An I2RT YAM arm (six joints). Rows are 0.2 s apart.
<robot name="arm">
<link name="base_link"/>
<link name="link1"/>
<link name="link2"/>
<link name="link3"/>
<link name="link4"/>
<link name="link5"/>
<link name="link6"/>
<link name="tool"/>
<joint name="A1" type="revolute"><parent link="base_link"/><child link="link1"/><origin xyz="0 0 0.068" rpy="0 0 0"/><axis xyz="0 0 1"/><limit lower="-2.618" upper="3.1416"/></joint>
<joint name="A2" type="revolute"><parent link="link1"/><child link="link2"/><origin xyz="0.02 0.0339 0.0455" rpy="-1.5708 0 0"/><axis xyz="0 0 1"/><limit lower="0" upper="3.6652"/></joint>
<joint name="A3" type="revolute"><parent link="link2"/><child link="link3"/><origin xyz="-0.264 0 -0.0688" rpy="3.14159 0 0"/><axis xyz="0 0 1"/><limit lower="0" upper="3.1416"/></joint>
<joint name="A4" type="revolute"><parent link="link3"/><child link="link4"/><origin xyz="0.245 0.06 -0.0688" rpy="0 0 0"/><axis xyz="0 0 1"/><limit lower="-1.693" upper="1.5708"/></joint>
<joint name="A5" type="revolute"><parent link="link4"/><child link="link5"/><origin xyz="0.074 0.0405 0.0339" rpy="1.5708 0 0"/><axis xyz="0 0 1"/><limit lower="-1.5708" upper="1.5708"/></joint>
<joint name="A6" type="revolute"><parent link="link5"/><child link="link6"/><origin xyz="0.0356 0 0.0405" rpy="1.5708 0 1.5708"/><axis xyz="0 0 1"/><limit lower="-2.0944" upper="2.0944"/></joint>
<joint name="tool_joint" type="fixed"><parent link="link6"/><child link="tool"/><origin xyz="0 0 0" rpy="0 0 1.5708"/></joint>
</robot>
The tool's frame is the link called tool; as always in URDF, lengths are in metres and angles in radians.
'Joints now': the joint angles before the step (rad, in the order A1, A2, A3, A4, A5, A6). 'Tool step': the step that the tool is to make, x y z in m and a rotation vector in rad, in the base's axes. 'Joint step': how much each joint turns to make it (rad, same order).
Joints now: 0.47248 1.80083 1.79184 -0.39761 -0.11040 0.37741
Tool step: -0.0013 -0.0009 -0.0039 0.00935 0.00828 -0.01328
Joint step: 0.00013 -0.00976 -0.02735 0.01623 0.00753 0.01651
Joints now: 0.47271 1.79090 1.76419 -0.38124 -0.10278 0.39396
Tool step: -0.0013 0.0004 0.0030 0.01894 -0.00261 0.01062
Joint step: 0.00099 -0.00428 0.00185 0.00600 -0.01500 0.01072
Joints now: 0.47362 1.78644 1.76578 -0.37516 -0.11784 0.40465
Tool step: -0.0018 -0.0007 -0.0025 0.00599 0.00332 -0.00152
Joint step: 0.00040 -0.01014 -0.02281 0.01329 -0.00087 0.00710
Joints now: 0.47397 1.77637 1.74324 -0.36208 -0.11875 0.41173
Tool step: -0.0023 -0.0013 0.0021 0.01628 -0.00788 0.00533
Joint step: -0.00110 -0.01263 -0.01317 0.01593 -0.01008 0.00772
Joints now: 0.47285 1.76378 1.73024 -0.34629 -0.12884 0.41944
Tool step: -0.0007 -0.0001 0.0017 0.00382 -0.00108 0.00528
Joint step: 0.00005 -0.00184 0.00348 -0.00251 -0.00594 0.00078
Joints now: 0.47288 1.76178 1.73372 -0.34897 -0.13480 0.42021
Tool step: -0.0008 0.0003 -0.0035 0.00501 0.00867 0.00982
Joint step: 0.00052 -0.00384 -0.01689 0.00824 -0.01175 0.00441
